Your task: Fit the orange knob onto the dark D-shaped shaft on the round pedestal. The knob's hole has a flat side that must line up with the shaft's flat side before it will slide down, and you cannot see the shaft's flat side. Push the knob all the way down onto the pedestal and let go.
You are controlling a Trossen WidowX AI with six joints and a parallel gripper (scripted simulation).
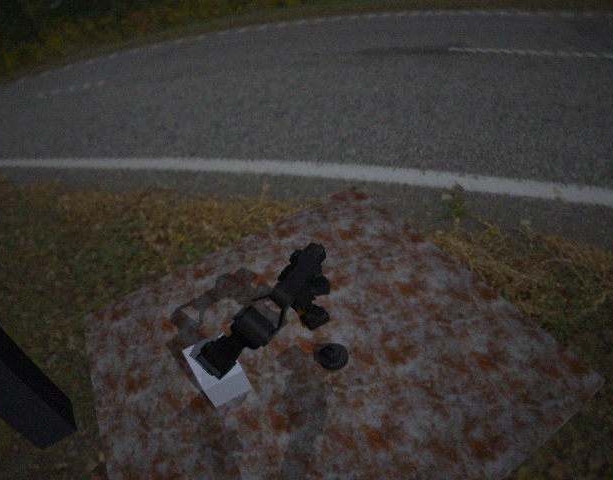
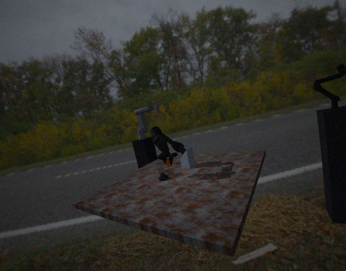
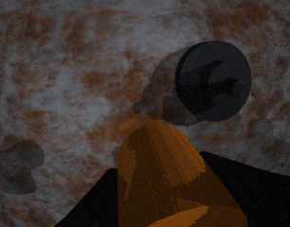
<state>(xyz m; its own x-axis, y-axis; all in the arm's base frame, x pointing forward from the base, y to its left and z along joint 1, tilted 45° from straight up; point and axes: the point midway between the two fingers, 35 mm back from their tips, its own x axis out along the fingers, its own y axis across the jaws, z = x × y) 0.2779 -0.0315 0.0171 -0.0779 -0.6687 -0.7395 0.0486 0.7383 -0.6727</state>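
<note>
My gripper tip is 9 cm above the dark round pedestal, 8 cm to the left of it and 2 cm short of it. From my gripper tip the other things lie so: orange knob 2 cm above.
</note>
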